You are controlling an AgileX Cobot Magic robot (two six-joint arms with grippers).
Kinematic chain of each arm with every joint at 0, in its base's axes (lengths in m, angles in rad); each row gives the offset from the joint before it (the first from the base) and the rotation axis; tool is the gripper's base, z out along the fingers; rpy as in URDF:
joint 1: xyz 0 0 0.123 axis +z
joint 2: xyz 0 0 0 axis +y
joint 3: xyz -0.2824 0 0.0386 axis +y
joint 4: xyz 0.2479 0 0.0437 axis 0.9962 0 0.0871
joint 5: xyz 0 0 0 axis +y
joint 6: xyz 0.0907 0 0.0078 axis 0.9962 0 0.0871
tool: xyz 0 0 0 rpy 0 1.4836 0
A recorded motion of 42 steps. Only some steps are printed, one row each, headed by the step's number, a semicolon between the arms.
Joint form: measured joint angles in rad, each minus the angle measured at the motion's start. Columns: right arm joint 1, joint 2, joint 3, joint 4, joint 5, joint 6; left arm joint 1, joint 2, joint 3, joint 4, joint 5, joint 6.
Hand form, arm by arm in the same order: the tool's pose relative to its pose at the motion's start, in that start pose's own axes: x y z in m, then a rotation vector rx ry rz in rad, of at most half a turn. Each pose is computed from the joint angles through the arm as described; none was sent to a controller.
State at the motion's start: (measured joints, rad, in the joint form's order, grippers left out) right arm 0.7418 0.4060 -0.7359 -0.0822 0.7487 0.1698; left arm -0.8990 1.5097 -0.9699 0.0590 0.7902 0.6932
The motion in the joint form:
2: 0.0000 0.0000 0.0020 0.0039 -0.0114 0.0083; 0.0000 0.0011 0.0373 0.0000 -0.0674 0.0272
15: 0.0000 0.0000 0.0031 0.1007 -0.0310 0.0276; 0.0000 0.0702 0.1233 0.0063 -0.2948 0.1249
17: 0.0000 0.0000 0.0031 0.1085 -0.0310 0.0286; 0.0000 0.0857 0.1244 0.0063 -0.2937 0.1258
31: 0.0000 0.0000 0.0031 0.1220 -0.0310 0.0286; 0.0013 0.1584 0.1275 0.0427 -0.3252 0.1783
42: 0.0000 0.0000 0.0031 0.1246 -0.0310 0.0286; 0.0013 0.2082 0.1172 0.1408 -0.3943 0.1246
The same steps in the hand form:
2: -0.0005 0.0004 0.0004 -0.0043 -0.0088 0.0111; 0.0021 -0.0027 0.0074 -0.0176 -0.0232 0.0288
15: -0.0012 0.0064 0.0003 -0.0714 -0.0151 0.1023; 0.0035 -0.0069 0.0422 -0.0655 -0.0781 0.1370
17: -0.0011 0.0069 0.0003 -0.0766 -0.0141 0.1091; 0.0041 -0.0077 0.0470 -0.0528 -0.0657 0.1386
31: -0.0011 0.0077 0.0002 -0.0854 -0.0124 0.1192; 0.0057 -0.0081 0.0688 -0.0331 -0.0237 0.2247
42: -0.0011 0.0078 0.0002 -0.0872 -0.0121 0.1211; 0.0024 -0.0019 0.0818 -0.0801 -0.0216 0.2619

